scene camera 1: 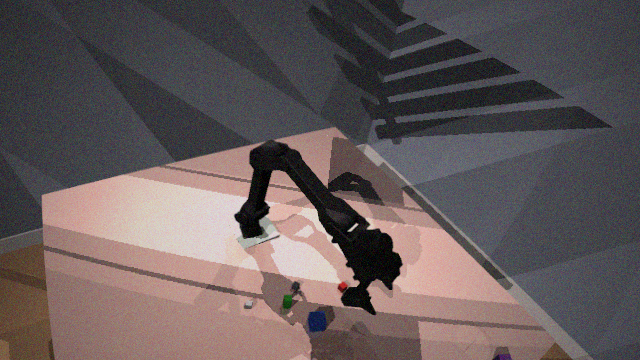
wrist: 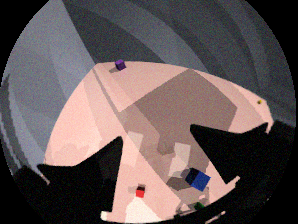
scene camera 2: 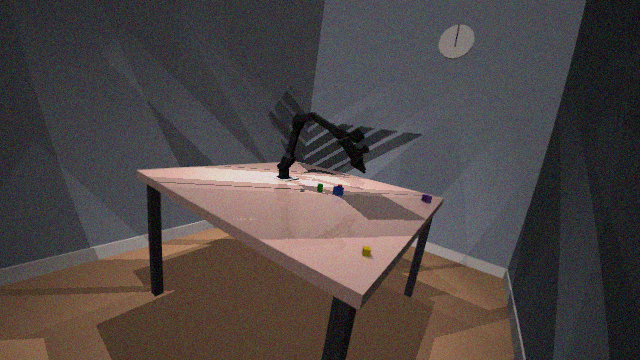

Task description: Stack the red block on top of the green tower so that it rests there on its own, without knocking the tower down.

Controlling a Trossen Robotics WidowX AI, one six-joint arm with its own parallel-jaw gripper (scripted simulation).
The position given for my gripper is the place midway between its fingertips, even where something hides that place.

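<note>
My gripper (scene camera 1: 382, 301) is open and holds nothing. I find the gripper in the wrist view (wrist: 157, 134) too.
</note>
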